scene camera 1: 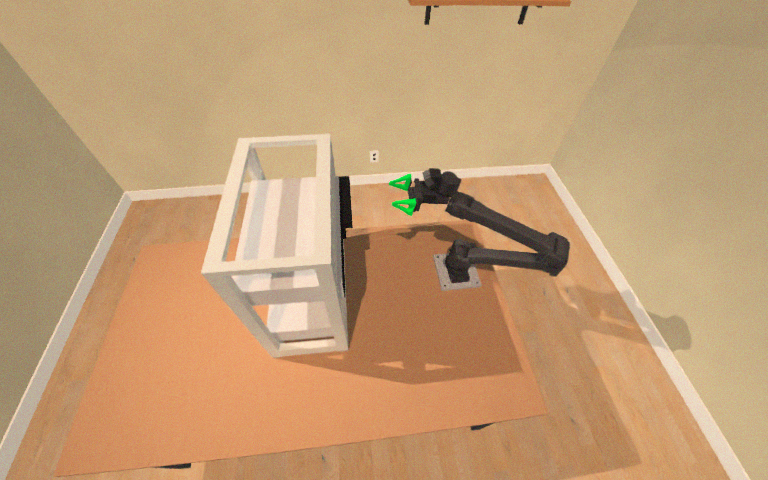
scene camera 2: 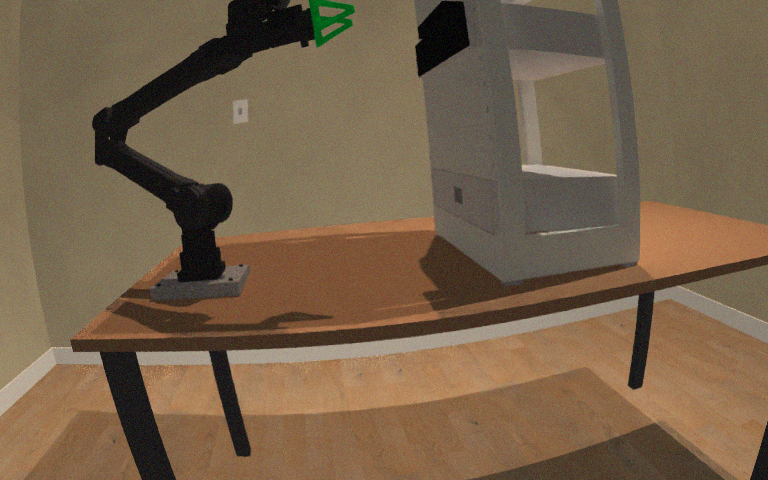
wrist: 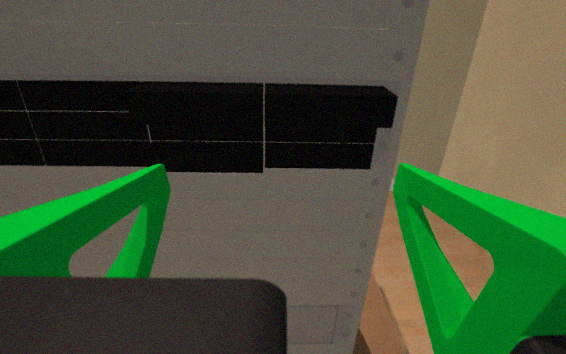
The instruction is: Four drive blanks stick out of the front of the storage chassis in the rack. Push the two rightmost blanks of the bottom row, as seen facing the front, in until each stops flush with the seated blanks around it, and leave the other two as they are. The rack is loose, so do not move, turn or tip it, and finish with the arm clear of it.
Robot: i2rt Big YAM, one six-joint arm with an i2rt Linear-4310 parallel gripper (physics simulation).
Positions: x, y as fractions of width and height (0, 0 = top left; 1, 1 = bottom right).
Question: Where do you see a white rack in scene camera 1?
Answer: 0.38, 0.53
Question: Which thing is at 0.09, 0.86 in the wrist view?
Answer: My gripper.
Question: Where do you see a white rack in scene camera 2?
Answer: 0.63, 0.42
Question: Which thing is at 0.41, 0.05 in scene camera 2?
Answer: My gripper.
